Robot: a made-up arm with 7 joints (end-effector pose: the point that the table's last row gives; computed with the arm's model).
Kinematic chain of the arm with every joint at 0, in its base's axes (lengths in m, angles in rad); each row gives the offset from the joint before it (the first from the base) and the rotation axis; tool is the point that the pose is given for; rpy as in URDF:
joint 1: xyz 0 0 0.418 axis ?
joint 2: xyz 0 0 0 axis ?
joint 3: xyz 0 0 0.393 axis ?
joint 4: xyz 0.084 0 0 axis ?
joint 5: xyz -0.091 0 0.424 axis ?
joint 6: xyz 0 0 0 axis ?
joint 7: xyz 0.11 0 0 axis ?
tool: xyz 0 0 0 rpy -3.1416 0 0
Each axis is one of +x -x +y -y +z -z.
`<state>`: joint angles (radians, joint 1 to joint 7).
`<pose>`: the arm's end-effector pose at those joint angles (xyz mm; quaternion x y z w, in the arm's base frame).
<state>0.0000 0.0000 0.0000 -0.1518 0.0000 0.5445 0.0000</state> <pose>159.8 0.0 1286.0 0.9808 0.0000 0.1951 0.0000</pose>
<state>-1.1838 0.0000 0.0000 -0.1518 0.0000 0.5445 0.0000</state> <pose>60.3 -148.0 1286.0 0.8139 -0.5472 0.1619 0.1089</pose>
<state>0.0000 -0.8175 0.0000 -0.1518 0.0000 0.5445 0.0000</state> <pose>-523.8 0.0 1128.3 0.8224 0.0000 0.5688 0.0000</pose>
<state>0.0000 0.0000 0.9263 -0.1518 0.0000 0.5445 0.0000</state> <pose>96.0 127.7 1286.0 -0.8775 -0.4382 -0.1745 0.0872</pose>
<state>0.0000 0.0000 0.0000 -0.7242 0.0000 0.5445 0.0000</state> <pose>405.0 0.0 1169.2 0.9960 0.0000 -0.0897 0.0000</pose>
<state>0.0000 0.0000 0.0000 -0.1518 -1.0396 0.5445 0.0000</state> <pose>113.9 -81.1 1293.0 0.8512 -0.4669 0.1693 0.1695</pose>
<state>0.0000 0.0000 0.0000 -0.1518 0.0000 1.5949 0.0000</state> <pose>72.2 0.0 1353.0 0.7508 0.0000 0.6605 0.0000</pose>
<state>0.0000 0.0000 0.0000 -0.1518 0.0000 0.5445 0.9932</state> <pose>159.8 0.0 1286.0 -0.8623 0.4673 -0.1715 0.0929</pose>
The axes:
joint 1: +z
joint 2: +y
joint 3: +z
joint 4: -y
joint 5: +z
joint 6: -y
joint 7: -z

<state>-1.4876 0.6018 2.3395 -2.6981 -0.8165 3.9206 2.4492</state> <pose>207.3 179.6 701.2 -0.6125 0.2344 0.2014 0.7276</pose>
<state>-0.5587 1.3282 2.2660 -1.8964 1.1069 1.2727 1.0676</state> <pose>398.2 281.5 889.9 -0.3646 -0.4635 0.7664 0.2547</pose>
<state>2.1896 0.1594 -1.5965 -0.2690 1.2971 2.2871 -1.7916</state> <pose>47.5 123.6 1329.0 0.0396 -0.5192 -0.8504 0.0760</pose>
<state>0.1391 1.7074 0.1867 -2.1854 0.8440 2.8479 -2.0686</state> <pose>178.5 49.9 -166.8 -0.6820 -0.5416 0.2911 0.3960</pose>
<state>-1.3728 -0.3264 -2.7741 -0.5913 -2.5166 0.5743 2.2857</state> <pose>-123.7 478.7 1187.4 -0.2800 0.7273 -0.5537 0.2933</pose>
